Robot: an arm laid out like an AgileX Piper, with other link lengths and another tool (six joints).
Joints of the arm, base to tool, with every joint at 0 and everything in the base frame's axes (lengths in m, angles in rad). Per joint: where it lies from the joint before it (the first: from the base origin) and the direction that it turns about. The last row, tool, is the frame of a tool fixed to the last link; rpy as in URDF.
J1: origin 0 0 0.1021 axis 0 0 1
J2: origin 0 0 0 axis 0 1 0
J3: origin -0.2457 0 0.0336 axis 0 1 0
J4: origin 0.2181 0 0.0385 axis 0.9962 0 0.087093
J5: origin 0 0 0 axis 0 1 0
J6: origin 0.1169 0 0.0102 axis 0.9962 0 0.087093
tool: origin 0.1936 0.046 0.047 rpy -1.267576 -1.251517 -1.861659
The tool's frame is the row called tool.
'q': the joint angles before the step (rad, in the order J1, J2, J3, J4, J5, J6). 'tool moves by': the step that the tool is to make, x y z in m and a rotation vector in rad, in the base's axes. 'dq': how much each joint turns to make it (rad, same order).
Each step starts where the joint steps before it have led.
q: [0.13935 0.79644 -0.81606 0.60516 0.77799 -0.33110]
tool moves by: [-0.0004 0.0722 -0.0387 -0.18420 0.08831 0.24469]
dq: [0.29830 0.33436 -0.23910 -0.21196 0.01577 0.08214]
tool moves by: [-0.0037 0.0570 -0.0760 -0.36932 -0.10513 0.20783]
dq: [0.39598 0.30061 -0.16377 -0.55273 -0.02415 0.28553]
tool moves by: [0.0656 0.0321 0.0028 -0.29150 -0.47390 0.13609]
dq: [0.21797 0.21013 -0.05942 -0.81426 -0.06043 0.37981]
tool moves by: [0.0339 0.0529 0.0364 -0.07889 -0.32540 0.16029]
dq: [0.02783 0.13359 -0.04247 -0.55406 -0.07908 0.26013]
